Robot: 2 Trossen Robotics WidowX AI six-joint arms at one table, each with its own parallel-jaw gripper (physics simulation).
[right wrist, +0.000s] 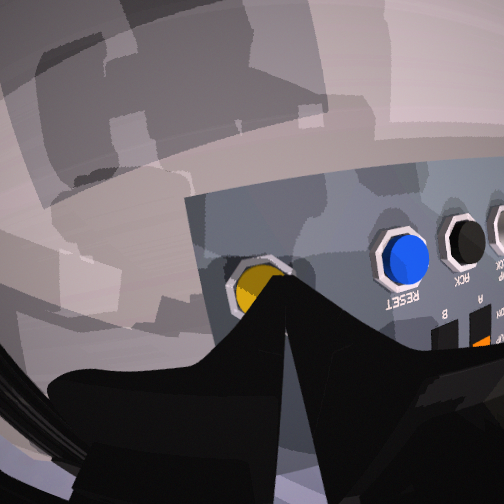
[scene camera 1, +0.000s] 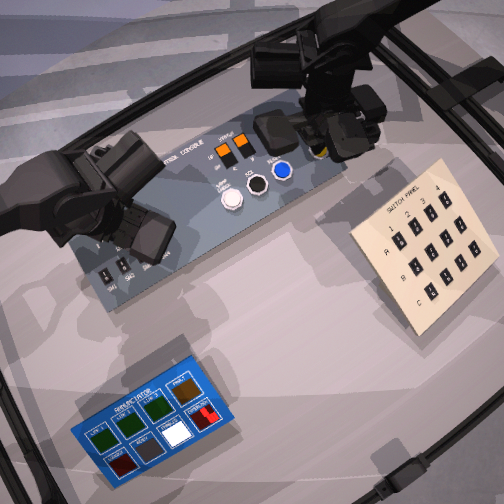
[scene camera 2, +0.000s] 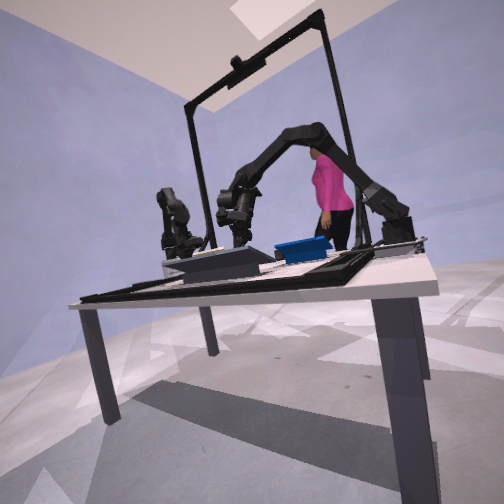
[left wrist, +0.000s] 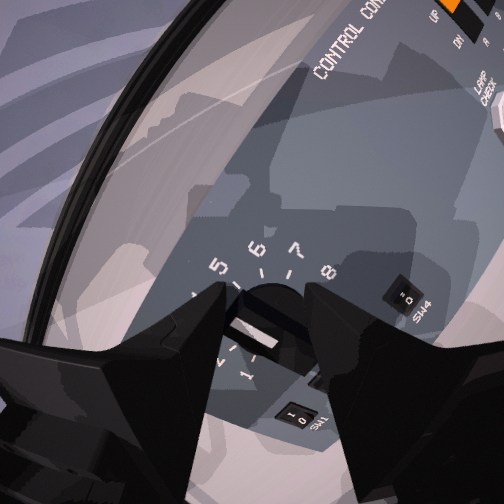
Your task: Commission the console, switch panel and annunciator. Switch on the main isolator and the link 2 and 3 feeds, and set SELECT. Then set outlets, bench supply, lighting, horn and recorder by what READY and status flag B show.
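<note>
The grey control console (scene camera 1: 210,190) lies at the table's back centre. My left gripper (left wrist: 265,310) (scene camera 1: 140,240) is shut on the black SELECT rotary knob (left wrist: 262,312), ringed by numbers 1 to 8, at the console's left end. My right gripper (right wrist: 285,300) (scene camera 1: 335,135) is shut and empty, its tip just below the yellow push button (right wrist: 250,285) at the console's right end. The cream switch panel (scene camera 1: 430,245) lies at the right. The blue annunciator (scene camera 1: 155,420) lies at the front left, with one white tile and one red tile lit.
On the console are two orange toggles (scene camera 1: 231,152), a white button (scene camera 1: 233,199), a black ACK button (scene camera 1: 257,183) and a blue RESET button (scene camera 1: 283,169). Small rockers SW1 (left wrist: 298,414) and SW4 (left wrist: 405,296) sit beside the knob. A black frame rail (scene camera 1: 440,90) rings the table.
</note>
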